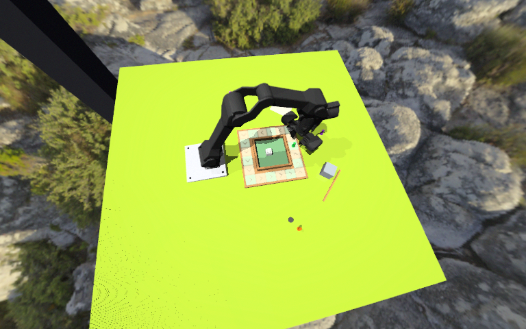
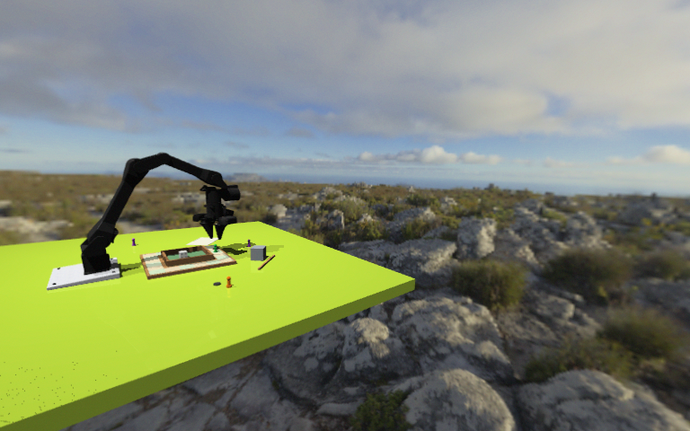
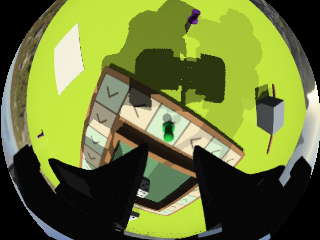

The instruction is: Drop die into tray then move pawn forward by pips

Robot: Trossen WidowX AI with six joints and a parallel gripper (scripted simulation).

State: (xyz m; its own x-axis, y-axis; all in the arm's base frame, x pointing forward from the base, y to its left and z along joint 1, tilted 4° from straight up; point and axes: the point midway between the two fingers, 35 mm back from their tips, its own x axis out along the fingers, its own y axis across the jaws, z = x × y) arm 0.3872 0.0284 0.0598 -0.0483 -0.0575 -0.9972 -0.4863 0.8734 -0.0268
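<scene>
The green pawn lies 4 cm below my gripper tip. From my gripper tip the other things lie so: white die 13 cm behind, 2 cm to the right, 4 cm below; wooden stick 13 cm ahead, 21 cm to the right, 6 cm below; green dice tray 11 cm behind, 2 cm to the right, 6 cm below.
</scene>
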